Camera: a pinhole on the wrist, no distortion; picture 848 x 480 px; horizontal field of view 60.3 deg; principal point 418.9 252.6 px. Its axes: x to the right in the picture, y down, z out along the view. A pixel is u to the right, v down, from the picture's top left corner.
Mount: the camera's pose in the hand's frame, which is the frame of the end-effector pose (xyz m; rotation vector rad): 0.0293 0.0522 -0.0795 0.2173 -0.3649 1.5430
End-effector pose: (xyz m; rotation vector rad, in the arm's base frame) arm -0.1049 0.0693 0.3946 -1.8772 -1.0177 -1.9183
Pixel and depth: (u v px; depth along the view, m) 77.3 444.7 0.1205
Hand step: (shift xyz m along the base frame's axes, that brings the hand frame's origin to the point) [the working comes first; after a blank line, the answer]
In the camera's frame: -0.0564 0.0317 0.1205

-0.0190 0.0331 -0.0256
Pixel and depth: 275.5 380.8 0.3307
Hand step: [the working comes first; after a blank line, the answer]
In the camera's frame: -0.0650 0.0581 0.3307

0.0783 0.2016 -0.1098
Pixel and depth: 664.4 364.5 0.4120
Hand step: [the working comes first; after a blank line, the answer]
In the camera's frame: 0.1386 0.0632 0.4120

0.2954 0.1779 -0.0903
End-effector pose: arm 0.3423 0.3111 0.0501 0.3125 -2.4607 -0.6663
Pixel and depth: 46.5 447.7 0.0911
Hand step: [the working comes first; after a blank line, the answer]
In the camera's frame: -0.0465 0.0243 0.0911

0.0122 -0.0244 -0.0036
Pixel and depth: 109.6 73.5 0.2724
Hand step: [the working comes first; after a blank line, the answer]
In the camera's frame: -0.1154 -0.0668 0.2724

-0.1261 -0.1038 -0.1467
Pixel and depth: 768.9 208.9 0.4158
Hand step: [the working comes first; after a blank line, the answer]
In the camera's frame: 0.1994 -0.0249 0.4158

-0.2371 0.2180 -0.2212
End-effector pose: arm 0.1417 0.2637 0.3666 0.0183 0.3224 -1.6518
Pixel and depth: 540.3 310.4 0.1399
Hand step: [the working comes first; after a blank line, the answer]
In the camera's frame: 0.0233 0.0111 0.1399

0.0327 -0.0192 0.0497
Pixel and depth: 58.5 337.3 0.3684
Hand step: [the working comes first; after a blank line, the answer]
In the camera's frame: -0.1819 0.0427 0.3684

-0.2046 0.0199 0.2432
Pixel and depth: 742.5 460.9 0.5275
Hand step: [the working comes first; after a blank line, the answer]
In the camera's frame: 0.2338 0.1505 0.5275

0.1860 0.0559 0.4797
